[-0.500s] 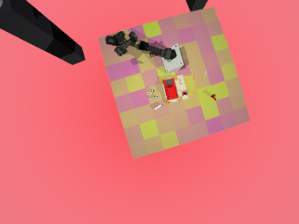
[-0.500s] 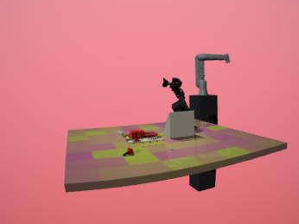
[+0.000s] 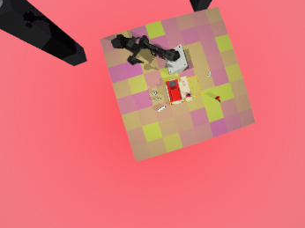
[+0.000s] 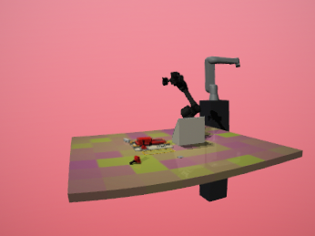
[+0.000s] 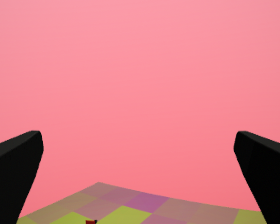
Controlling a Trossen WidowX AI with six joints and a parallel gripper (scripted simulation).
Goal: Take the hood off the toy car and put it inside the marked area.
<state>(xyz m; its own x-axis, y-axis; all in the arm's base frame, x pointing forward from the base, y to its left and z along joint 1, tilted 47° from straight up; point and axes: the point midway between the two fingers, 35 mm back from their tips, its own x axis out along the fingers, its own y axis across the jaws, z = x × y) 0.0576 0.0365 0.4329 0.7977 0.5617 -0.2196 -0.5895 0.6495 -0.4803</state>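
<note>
Now: the red hood 43 cm below my gripper tip, 26 cm ahead of it and 17 cm to the left of it.
</note>
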